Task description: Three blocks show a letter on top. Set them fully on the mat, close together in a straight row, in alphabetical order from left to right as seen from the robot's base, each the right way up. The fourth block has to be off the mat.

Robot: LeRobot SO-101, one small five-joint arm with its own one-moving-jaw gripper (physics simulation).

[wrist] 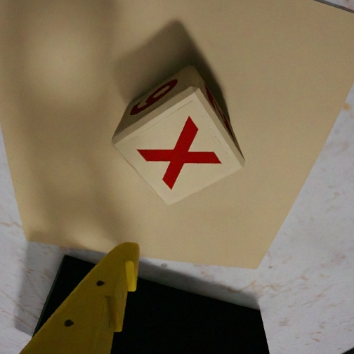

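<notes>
A cream block with a red X on top (pixel 179 152) rests fully on the tan mat (pixel 285 90), turned at an angle to the mat's edges. Its upper left side shows a red curved character like a 9 or 6, and its right side shows part of another red mark. My gripper (pixel 133 247) is fully open: its yellow notched jaw shows at the lower left, and the moving jaw is out of the picture. The jaw's tip is at the mat's near edge in the picture, below and left of the X block and apart from it. The other three blocks do not show.
A black flat-topped shape (pixel 195 320) lies at the bottom, close beyond the mat's lower edge. Pale veined marble table top (pixel 320 210) shows right of the mat and at the lower left. A dark edge crosses the top right corner.
</notes>
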